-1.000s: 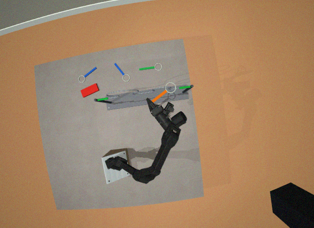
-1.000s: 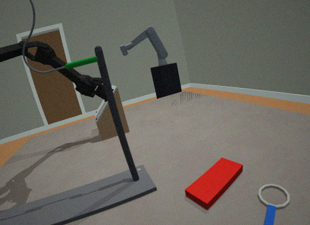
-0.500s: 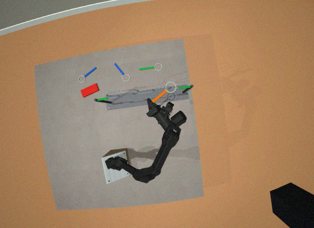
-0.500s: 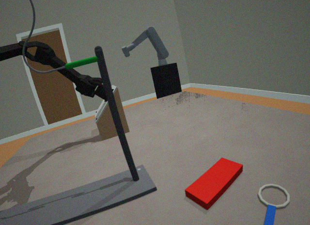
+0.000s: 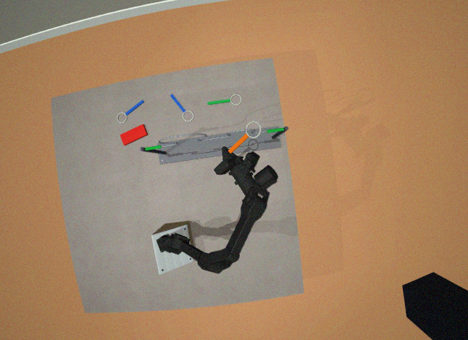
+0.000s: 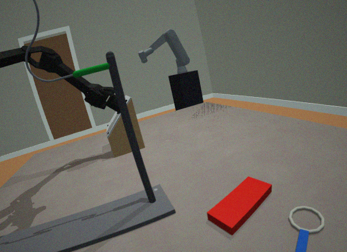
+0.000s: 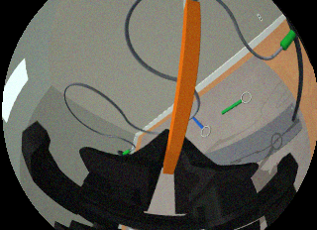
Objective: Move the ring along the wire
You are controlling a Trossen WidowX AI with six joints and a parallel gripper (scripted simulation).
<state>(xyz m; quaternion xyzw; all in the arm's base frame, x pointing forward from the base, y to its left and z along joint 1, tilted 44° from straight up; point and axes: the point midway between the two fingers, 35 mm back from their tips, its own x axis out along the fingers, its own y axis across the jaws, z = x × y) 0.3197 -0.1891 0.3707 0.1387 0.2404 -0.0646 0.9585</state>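
The ring with orange handle is 80 mm to the right of my gripper tip, 50 mm above it and 10 mm ahead of it. The rest, counted from my gripper tip: green-handled ring (350 mm below, 250 mm ahead, 80 mm to the right); red block (450 mm to the left, 340 mm below, 220 mm ahead).
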